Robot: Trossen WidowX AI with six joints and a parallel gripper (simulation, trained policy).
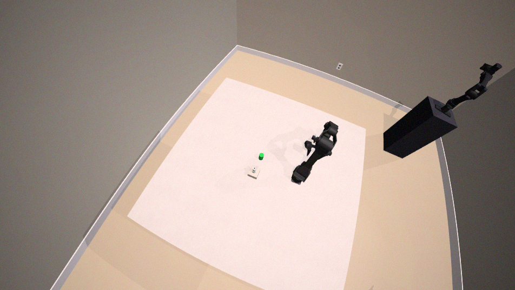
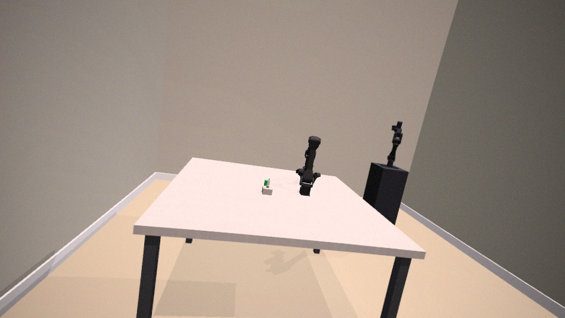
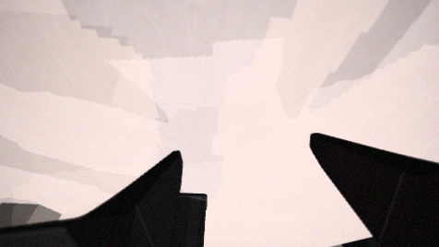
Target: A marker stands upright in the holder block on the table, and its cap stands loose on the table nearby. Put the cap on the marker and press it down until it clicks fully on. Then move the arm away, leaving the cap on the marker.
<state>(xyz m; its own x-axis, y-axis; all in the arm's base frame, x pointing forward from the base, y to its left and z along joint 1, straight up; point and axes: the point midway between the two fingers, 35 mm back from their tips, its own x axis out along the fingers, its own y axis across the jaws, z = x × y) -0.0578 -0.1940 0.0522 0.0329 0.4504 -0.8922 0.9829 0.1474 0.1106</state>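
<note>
Now: gripper tip 32 cm short of the green cap, 14 cm to the right of it and 1 cm below it. The rest, counted from my gripper tip: pale holder block: 33 cm ahead, 26 cm to the left.
</note>
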